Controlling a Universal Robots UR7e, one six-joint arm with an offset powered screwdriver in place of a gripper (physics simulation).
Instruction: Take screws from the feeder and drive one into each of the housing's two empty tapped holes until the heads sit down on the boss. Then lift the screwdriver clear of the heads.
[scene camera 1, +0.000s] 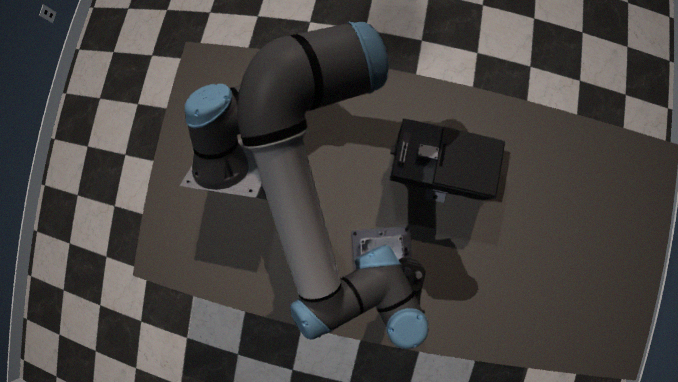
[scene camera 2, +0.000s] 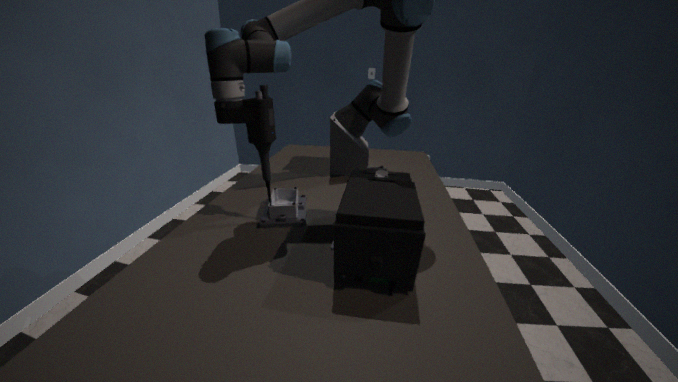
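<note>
The pale, open-topped housing (scene camera 1: 396, 241) (scene camera 2: 284, 209) sits on a grey base plate (scene camera 1: 355, 243) (scene camera 2: 303, 214). Small dark spots show at its corners; I cannot tell screw heads from empty holes. My screwdriver (scene camera 2: 270, 201) points down, nearly upright, with its thin tip at the housing's near left corner in scene camera 2. The tip seems to meet or overlap that corner; contact is unclear. No screw can be made out at the tip. In scene camera 1 the wrist hides the tip and part of the housing. The black screw feeder (scene camera 1: 472, 164) (scene camera 2: 381, 202) stands apart from the screwdriver.
A silver plate (scene camera 1: 428, 151) (scene camera 2: 381, 173) lies on the feeder's top. A small light tab (scene camera 1: 440, 197) sticks out of the feeder's side facing the housing. The robot base (scene camera 1: 220, 167) (scene camera 2: 347, 152) stands at the far end of the brown table (scene camera 1: 565, 240) (scene camera 2: 250, 320).
</note>
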